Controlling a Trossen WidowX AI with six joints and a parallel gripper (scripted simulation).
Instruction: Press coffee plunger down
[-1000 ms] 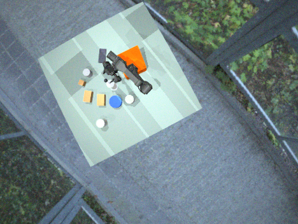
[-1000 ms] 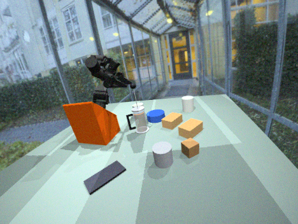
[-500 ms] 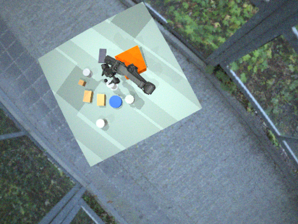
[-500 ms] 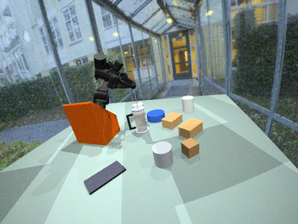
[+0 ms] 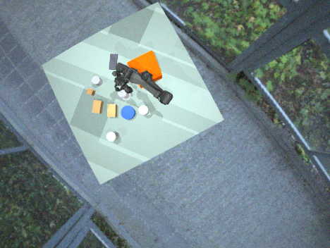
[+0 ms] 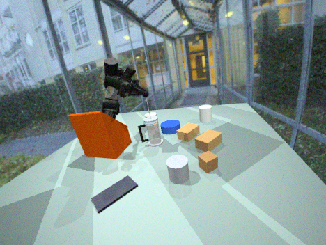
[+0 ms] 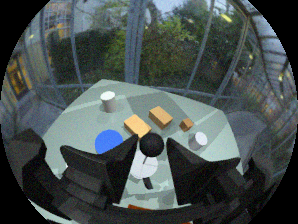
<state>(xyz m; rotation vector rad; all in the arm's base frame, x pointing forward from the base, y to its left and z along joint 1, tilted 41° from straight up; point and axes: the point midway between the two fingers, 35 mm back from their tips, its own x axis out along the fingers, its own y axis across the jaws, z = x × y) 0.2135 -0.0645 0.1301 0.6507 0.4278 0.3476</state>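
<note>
The glass coffee press lies 14 cm below my gripper tip, 2 cm behind it and 1 cm to the right of it. Round my gripper tip: blue disc (24 cm below, 15 cm to the left, 4 cm ahead).
</note>
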